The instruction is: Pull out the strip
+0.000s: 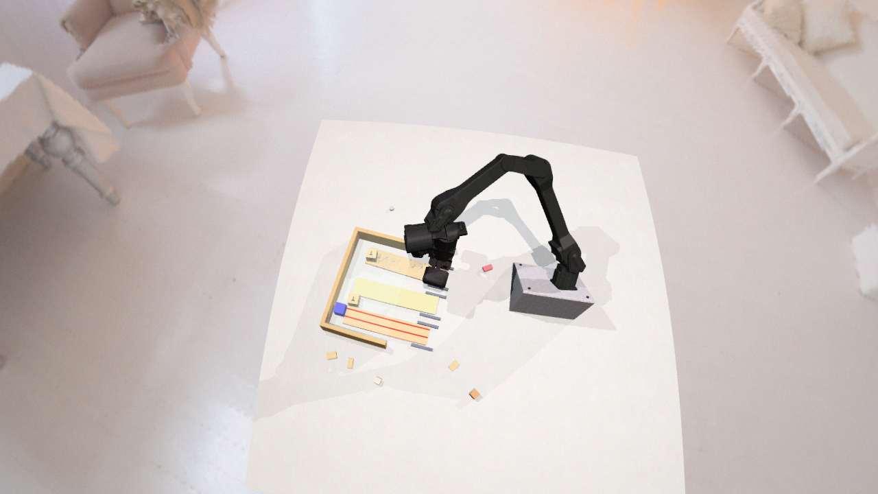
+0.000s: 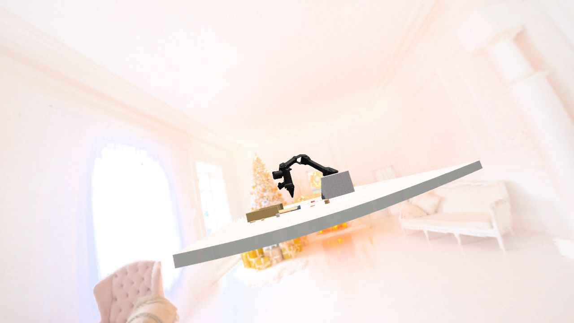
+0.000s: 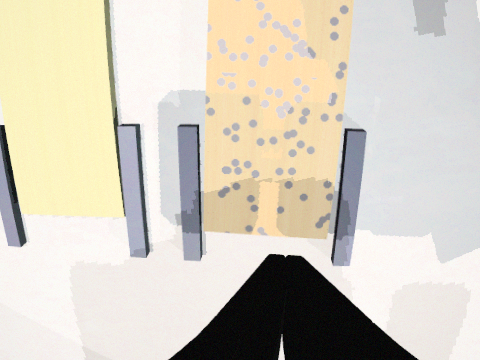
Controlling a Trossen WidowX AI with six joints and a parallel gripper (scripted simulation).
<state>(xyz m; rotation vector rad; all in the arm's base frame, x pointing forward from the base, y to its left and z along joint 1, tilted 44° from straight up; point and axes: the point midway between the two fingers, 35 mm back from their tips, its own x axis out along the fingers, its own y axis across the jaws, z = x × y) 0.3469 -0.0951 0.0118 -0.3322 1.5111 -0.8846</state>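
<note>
The speckled strip is 100 mm ahead of my gripper tip, 30 mm to the right of it and 70 mm below it. The rest, counted from my gripper tip: pink cube (150 mm behind, 20 mm to the right, 70 mm below).
</note>
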